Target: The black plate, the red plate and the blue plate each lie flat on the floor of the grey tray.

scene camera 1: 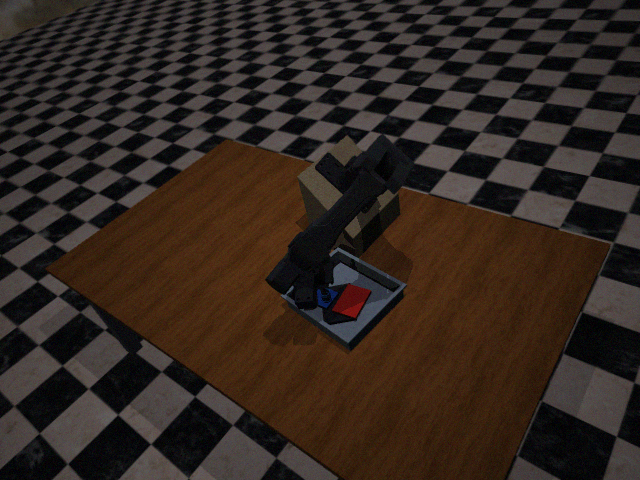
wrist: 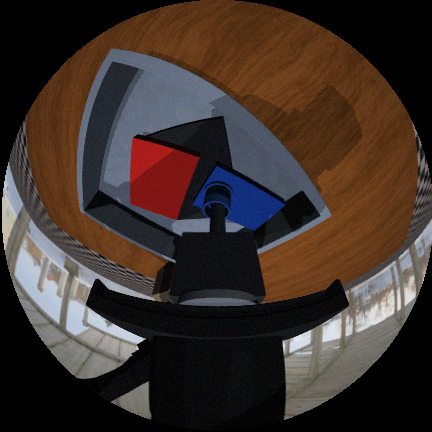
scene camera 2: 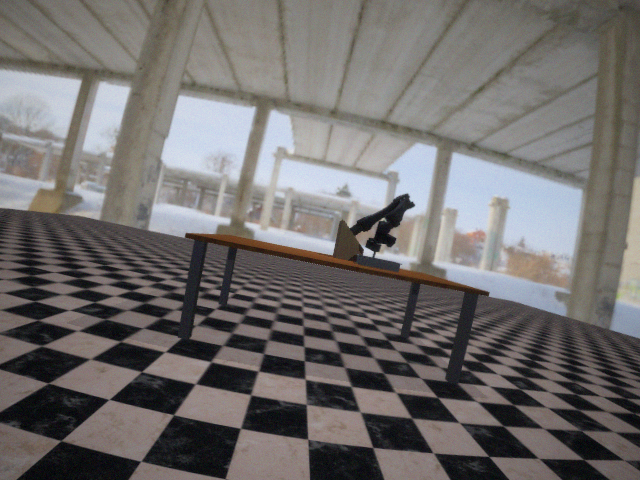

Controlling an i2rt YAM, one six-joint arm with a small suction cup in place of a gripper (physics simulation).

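Seen in the pictures: hand, tool point: point(scene camera 1: 328, 299) point(wrist: 217, 190); arm's base, link origin: point(scene camera 1: 345, 183) point(scene camera 2: 350, 233).
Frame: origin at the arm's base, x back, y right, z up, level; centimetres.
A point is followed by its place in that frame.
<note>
The grey tray point(scene camera 1: 348, 273) {x -17.3, y -9.0, z -17.2 cm} point(scene camera 2: 379, 263) {x -37.0, y -11.8, z -14.7 cm} point(wrist: 160, 95) {x -35.4, y -19.3, z -17.1 cm} stands on the table. The black plate point(scene camera 1: 337, 318) {x -32.8, y -15.4, z -16.2 cm} point(wrist: 212, 136) {x -33.8, y -13.0, z -16.2 cm} lies in it, partly covered by the red plate point(scene camera 1: 352, 301) {x -26.9, y -16.4, z -15.2 cm} point(wrist: 162, 177) {x -27.9, y -15.6, z -15.2 cm}, which overlaps it. The blue plate point(scene camera 1: 332, 294) {x -27.2, y -10.3, z -15.2 cm} point(wrist: 257, 197) {x -30.7, y -5.9, z -15.2 cm} is inside the tray, near one corner, with one corner of the plate seeming to overlap the black plate's edge. Whether it is quite flat I cannot tell. My suction cup point(scene camera 1: 325, 296) point(scene camera 2: 373, 254) {x -28.7, y -9.7, z -16.0 cm} point(wrist: 218, 193) is at the blue plate's top, at or close to its surface, with the suction released. The plates are hidden in scene camera 2.
A tan wedge-shaped block point(scene camera 1: 316, 192) {x -9.3, y 3.5, z 2.6 cm} point(scene camera 2: 343, 242) {x -10.4, y 5.4, z -6.9 cm} stands by the arm's base, behind the tray. The tray's raised walls surround the plates. The wooden table point(scene camera 1: 465, 310) {x -15.4, y -42.3, z -17.4 cm} point(scene camera 2: 279, 250) {x -49.3, y 43.1, z -17.4 cm} point(wrist: 240, 40) {x -43.8, y -15.8, z -17.4 cm} extends around the tray, above a checkered floor.
</note>
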